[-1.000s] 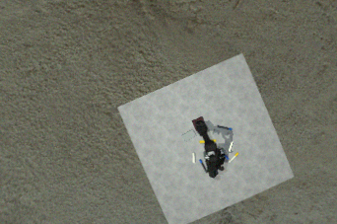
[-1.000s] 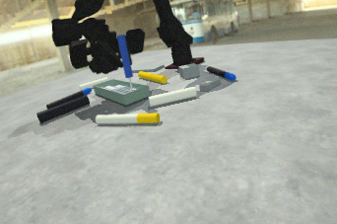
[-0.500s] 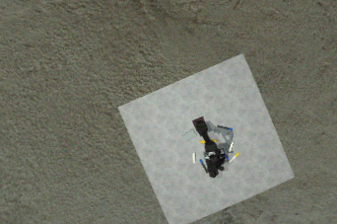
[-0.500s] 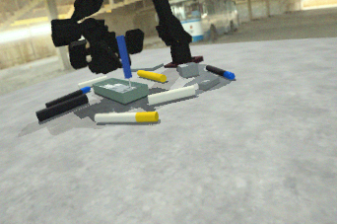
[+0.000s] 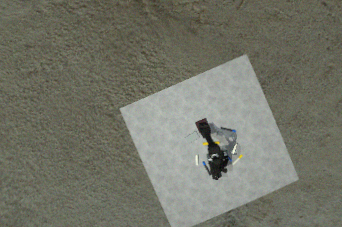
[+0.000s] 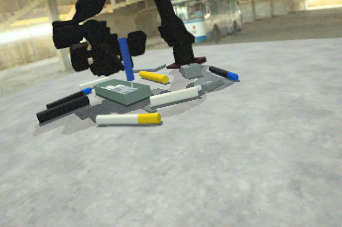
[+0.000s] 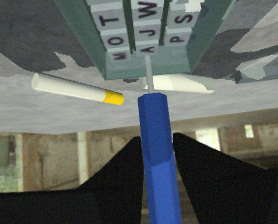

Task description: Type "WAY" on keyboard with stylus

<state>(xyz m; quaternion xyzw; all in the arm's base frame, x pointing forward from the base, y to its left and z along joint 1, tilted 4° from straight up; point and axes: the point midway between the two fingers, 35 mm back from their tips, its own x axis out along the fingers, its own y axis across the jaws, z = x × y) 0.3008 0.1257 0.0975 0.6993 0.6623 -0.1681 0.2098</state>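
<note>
Now: the white-and-yellow pen 7 cm ahead of my gripper tip, 10 cm to the left of it and 7 cm below it. From my gripper tip the other things lie so: blue stylus: 1 cm below; stylus tip: 5 cm below; yellow cylinder: 13 cm behind, 11 cm to the right, 6 cm below.
</note>
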